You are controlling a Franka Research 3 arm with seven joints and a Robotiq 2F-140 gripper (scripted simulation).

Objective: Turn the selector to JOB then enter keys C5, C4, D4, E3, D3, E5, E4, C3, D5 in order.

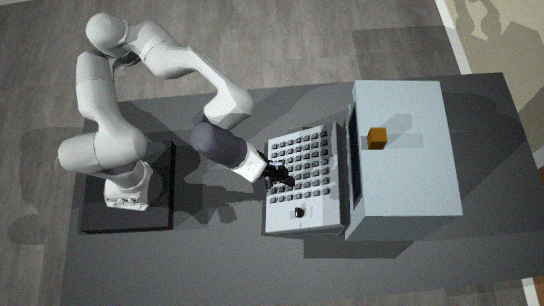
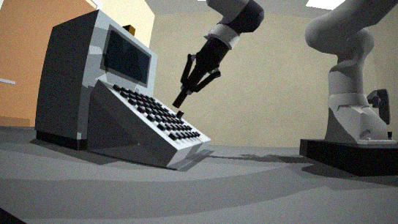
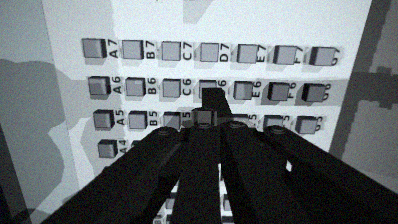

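The D6 key lies 40 mm ahead of my hand, 10 mm to the right of it and 60 mm below it. Also, from my hand: E5 key (10 mm ahead, 30 mm to the left, 70 mm below); then C6 key (60 mm ahead, 10 mm to the right, 40 mm below); then E6 key (10 mm ahead, 70 mm below).
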